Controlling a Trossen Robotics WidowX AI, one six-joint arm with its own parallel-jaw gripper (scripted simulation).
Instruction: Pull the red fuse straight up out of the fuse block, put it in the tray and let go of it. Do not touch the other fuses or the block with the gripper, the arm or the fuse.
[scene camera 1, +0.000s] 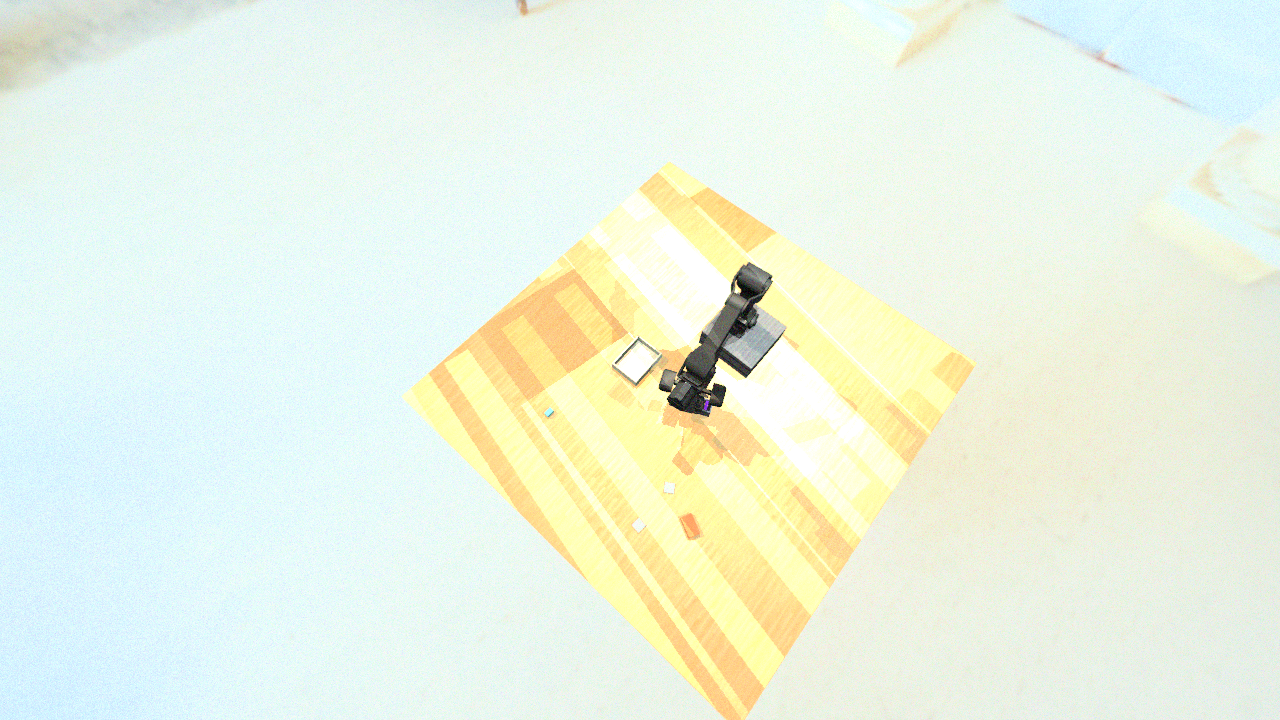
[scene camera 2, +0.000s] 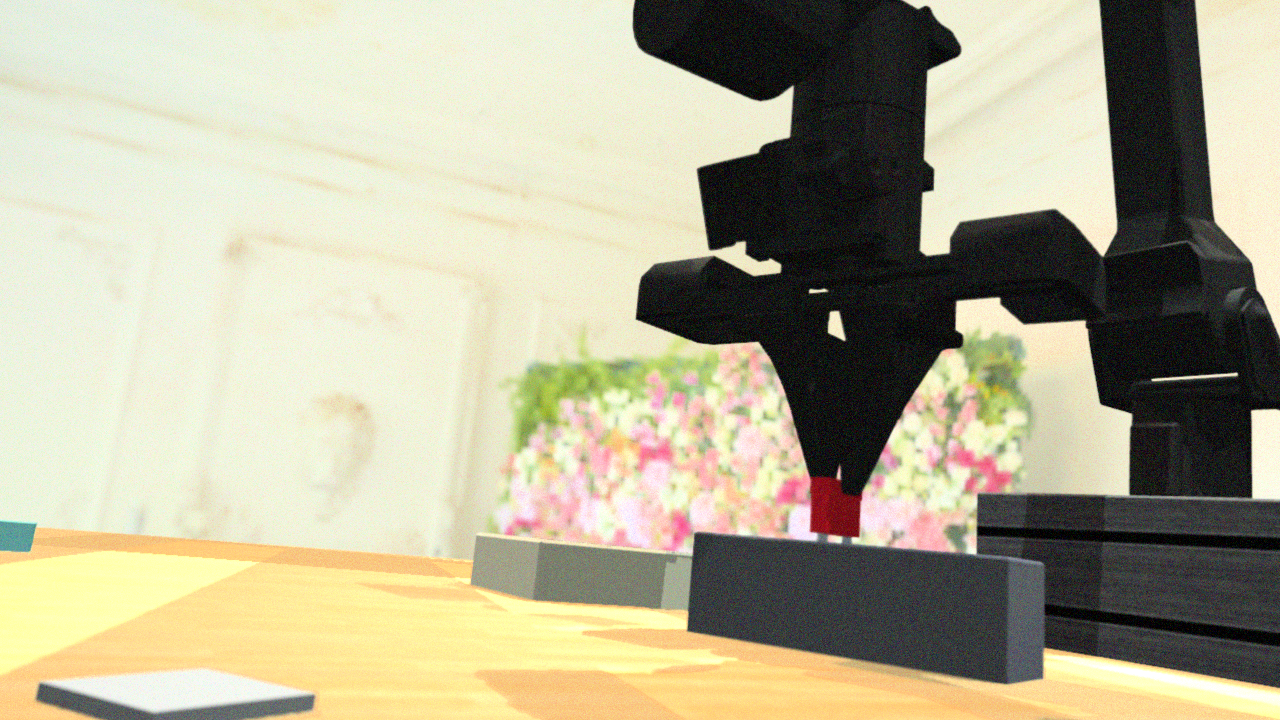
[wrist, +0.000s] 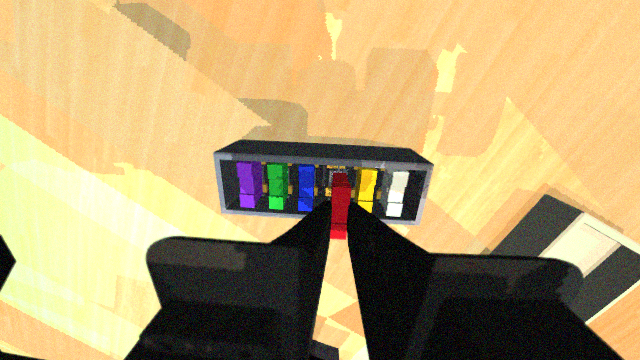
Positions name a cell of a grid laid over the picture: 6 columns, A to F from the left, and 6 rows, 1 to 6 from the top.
Note:
The gripper (scene camera 2: D5) carries a red fuse (scene camera 2: D5). Further things: a blue fuse (wrist: C3) and a yellow fuse (wrist: D3).
The red fuse shows as well in the wrist view (wrist: D4). The gripper also shows in scene camera 1 (scene camera 1: D4) and in the wrist view (wrist: D4). Scene camera 1 misses the blue fuse, which is hidden by the gripper.

